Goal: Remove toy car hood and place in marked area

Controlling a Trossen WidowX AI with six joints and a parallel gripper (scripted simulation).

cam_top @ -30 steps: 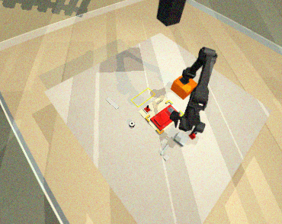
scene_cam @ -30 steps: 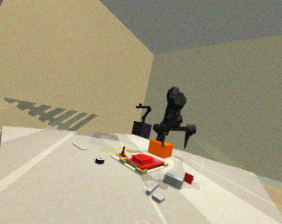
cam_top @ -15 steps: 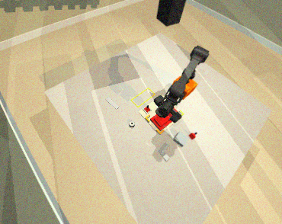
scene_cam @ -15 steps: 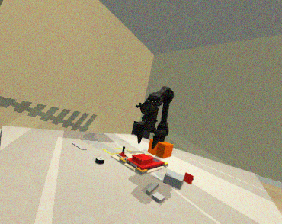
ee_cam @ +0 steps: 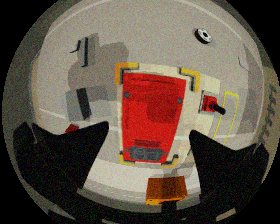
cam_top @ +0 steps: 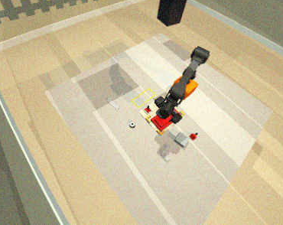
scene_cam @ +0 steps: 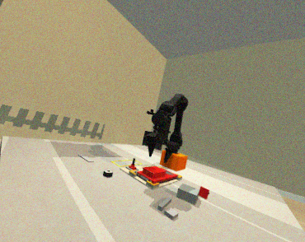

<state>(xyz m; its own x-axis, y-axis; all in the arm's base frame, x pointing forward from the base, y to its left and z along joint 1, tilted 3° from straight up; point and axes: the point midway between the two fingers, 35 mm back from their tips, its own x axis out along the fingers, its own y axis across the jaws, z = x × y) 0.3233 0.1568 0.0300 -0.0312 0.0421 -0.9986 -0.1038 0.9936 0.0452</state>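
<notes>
My gripper tip is 60 mm above the red hood. The rest, counted from my gripper tip: black-and-white wheel: 190 mm ahead, 90 mm to the right, 90 mm below.
</notes>
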